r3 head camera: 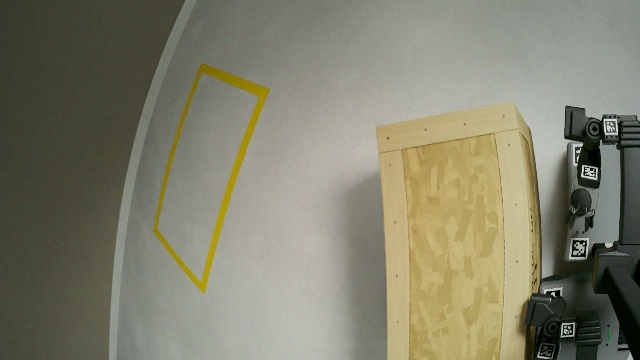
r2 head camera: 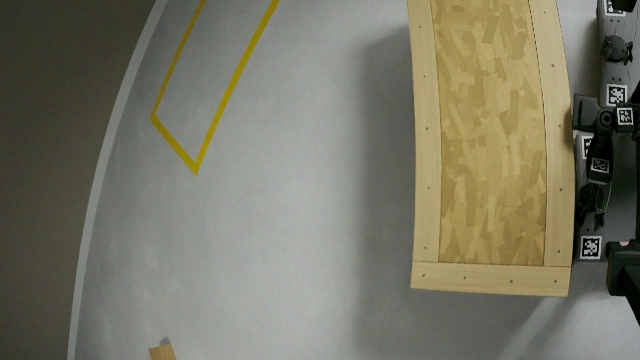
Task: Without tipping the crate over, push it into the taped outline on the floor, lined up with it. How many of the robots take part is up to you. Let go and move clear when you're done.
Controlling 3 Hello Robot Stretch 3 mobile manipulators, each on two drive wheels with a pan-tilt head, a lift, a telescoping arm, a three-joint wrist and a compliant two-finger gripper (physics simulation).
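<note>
The large wooden crate (r2 head camera: 490, 140) (r3 head camera: 455, 240) stands upright, apart from the yellow taped outline (r2 head camera: 237, 77) (r3 head camera: 231, 185) on the floor. Part of the crate is cut off in each view. r2's gripper (r2 head camera: 591, 219) hangs over its base with fingertips apart, open and empty; its wrist is against or very near the crate's long side. r3's gripper (r3 head camera: 582, 220) also hangs with fingertips apart and empty; its wrist is beside the crate's upper-right corner, with a visible gap. r1's gripper does not show in these views.
A pale skirting strip (r2 head camera: 95, 180) (r3 head camera: 131, 165) and dark wall lie beyond the outline. A small brown cardboard piece (r2 head camera: 163, 353) lies at the lower left in the r2 view. Two robot bases stand close together along the crate's right side.
</note>
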